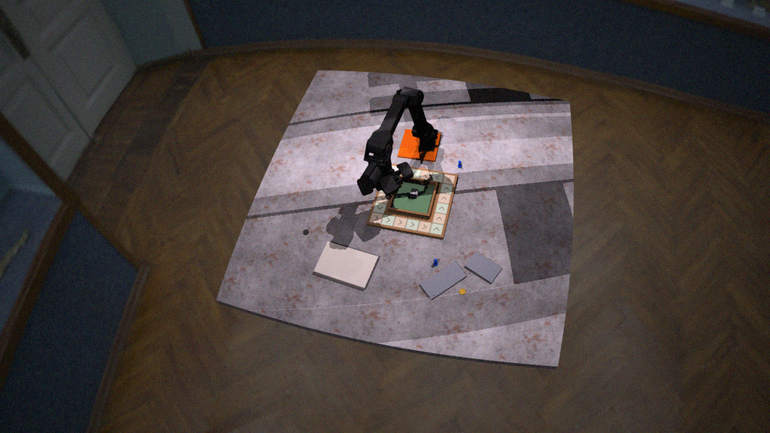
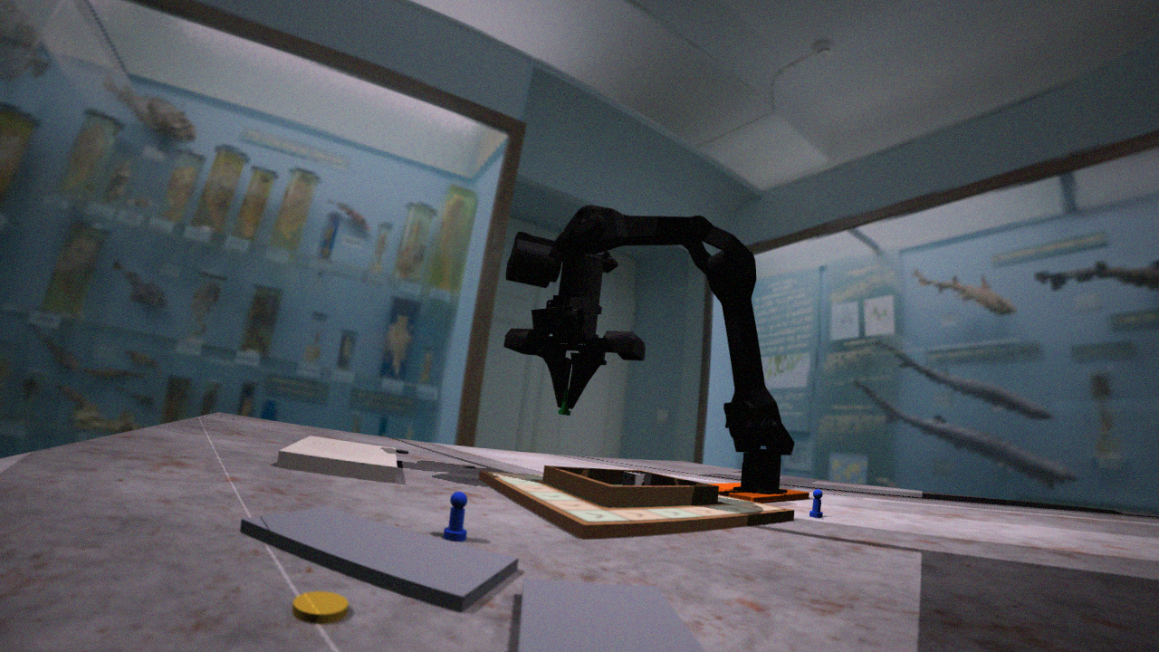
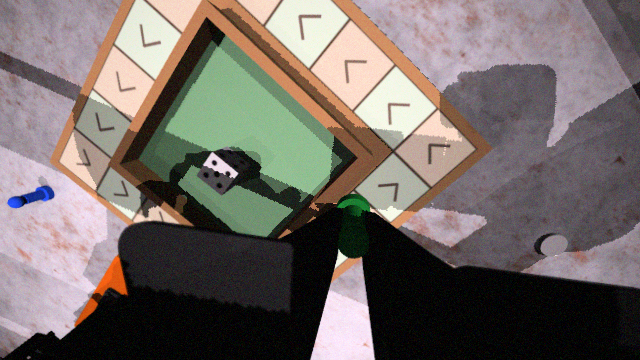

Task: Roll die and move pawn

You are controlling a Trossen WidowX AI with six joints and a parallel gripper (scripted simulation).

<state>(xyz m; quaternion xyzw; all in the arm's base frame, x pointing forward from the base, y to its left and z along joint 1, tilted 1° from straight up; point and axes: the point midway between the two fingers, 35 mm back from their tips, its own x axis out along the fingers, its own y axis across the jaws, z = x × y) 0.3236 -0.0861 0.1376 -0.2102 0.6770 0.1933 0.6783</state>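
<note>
My gripper tip is now 70 mm past the white die, 80 mm to the right of it and 80 mm above it. The rest, counted from my gripper tip: beige slab: 250 mm ahead, 110 mm to the right, 100 mm below; then white disc: 60 mm ahead, 190 mm to the right, 110 mm below; then green pawn: 10 mm above.
</note>
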